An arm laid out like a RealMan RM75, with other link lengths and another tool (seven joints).
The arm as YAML. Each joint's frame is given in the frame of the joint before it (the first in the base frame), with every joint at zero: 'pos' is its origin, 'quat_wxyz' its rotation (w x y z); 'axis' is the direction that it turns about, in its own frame. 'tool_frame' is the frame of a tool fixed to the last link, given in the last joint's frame.
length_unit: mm
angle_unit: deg
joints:
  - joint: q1
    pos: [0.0, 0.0, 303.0]
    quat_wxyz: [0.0, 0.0, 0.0, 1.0]
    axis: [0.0, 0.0, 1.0]
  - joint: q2
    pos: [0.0, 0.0, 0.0]
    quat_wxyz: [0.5, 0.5, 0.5, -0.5]
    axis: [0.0, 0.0, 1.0]
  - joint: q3
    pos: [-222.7, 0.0, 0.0]
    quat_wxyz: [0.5, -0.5, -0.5, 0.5]
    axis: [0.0, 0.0, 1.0]
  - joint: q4
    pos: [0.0, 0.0, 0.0]
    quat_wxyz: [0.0, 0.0, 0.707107, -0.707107]
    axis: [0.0, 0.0, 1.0]
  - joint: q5
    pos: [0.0, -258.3, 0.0]
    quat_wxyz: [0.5, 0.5, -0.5, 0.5]
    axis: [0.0, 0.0, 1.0]
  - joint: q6
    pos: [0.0, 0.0, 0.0]
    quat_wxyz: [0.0, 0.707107, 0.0, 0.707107]
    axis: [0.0, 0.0, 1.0]
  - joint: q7
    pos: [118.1, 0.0, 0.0]
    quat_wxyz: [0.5, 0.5, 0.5, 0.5]
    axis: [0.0, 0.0, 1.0]
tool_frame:
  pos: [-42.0, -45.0, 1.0]
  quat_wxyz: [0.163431, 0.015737, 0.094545, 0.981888]
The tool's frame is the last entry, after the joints.
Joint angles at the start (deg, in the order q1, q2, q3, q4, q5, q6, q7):
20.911 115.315 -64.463 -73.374 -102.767 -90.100 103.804
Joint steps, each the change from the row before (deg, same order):
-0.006 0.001 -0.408 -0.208 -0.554 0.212 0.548
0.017 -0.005 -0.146 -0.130 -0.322 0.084 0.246
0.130 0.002 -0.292 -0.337 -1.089 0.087 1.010
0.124 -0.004 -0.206 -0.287 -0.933 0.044 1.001
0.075 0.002 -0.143 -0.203 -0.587 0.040 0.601
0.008 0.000 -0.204 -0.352 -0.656 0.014 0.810
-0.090 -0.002 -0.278 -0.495 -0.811 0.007 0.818
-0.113 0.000 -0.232 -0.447 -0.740 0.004 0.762
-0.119 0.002 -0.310 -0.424 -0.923 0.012 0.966
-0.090 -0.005 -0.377 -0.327 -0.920 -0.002 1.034
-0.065 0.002 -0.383 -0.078 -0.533 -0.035 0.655
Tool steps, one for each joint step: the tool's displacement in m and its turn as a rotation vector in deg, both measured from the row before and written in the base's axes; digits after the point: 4 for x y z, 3 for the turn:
-0.0003 0.0004 -0.0019 -0.259 -0.575 -0.368
-0.0002 0.0002 -0.0006 -0.078 -0.331 -0.145
-0.0002 0.0008 -0.0018 -0.372 -0.964 -0.693
0.0000 0.0008 -0.0013 -0.322 -0.782 -0.721
-0.0001 0.0005 -0.0008 -0.173 -0.506 -0.411
-0.0002 0.0003 -0.0008 -0.217 -0.577 -0.536
0.0000 -0.0001 -0.0008 -0.207 -0.784 -0.530
0.0003 -0.0001 -0.0006 -0.164 -0.701 -0.545
0.0009 -0.0001 -0.0012 -0.266 -0.843 -0.778
0.0011 0.0000 -0.0018 -0.373 -0.830 -0.864
0.0009 -0.0002 -0.0022 -0.445 -0.493 -0.583

